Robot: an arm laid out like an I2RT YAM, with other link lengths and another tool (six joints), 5 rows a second.
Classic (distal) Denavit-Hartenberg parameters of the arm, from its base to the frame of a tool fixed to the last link. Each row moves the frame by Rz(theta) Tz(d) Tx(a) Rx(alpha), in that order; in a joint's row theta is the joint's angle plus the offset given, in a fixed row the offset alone. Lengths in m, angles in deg.
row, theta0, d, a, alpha
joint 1, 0, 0.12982, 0.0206, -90
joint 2, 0, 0, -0.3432, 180
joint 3, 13.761, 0, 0.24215, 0
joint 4, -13.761, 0.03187, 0.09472, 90
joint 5, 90, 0, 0, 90
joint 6, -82, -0.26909, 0.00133, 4.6
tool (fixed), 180, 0.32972, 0, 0
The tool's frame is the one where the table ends.
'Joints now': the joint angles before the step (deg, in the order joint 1, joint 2, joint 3, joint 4, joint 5, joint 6). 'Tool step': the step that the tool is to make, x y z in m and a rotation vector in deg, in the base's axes. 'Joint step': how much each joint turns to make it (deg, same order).
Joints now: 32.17 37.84 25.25 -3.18 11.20 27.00
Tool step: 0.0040 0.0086 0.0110 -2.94 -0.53 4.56
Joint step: 0.10 2.42 2.96 -1.01 -3.53 -3.95
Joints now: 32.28 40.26 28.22 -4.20 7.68 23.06
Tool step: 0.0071 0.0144 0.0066 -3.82 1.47 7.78
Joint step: 0.07 4.40 3.48 -2.01 -6.60 -4.68
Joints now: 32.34 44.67 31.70 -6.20 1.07 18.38
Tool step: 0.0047 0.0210 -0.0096 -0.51 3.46 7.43
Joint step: 3.33 4.54 -0.35 1.73 -4.37 -0.04
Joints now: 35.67 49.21 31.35 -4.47 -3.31 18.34
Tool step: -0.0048 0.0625 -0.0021 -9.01 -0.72 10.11
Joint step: 15.93 8.78 4.93 -1.80 8.22 -3.88
